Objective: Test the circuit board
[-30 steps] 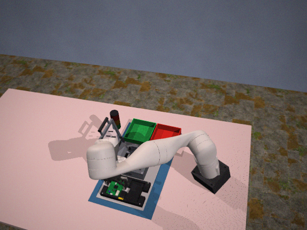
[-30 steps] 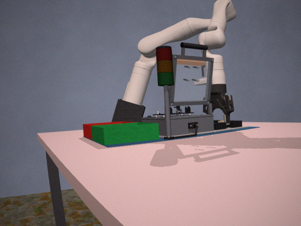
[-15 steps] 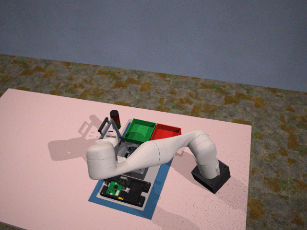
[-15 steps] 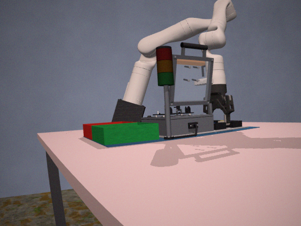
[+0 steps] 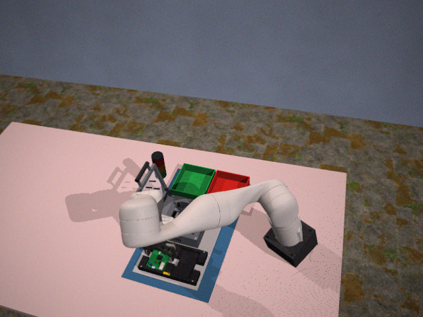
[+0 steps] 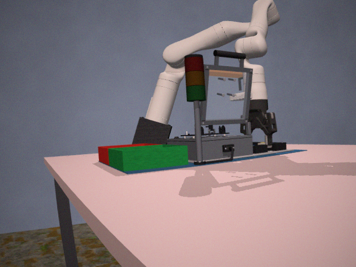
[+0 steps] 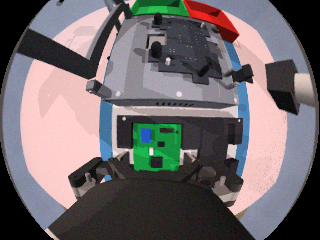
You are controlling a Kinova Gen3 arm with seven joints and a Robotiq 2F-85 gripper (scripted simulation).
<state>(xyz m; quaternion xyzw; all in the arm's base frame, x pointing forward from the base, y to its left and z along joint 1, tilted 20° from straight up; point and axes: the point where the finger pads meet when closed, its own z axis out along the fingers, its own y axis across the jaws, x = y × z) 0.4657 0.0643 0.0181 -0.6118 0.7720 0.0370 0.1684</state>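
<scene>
The green circuit board lies right at my hand. The rest, counted from my hand: tester lid 5 cm ahead, 18 cm to the right, 16 cm above; then green bin 7 cm behind, 36 cm to the right, 1 cm below; then red bin 22 cm behind, 33 cm to the right, 1 cm below.
</scene>
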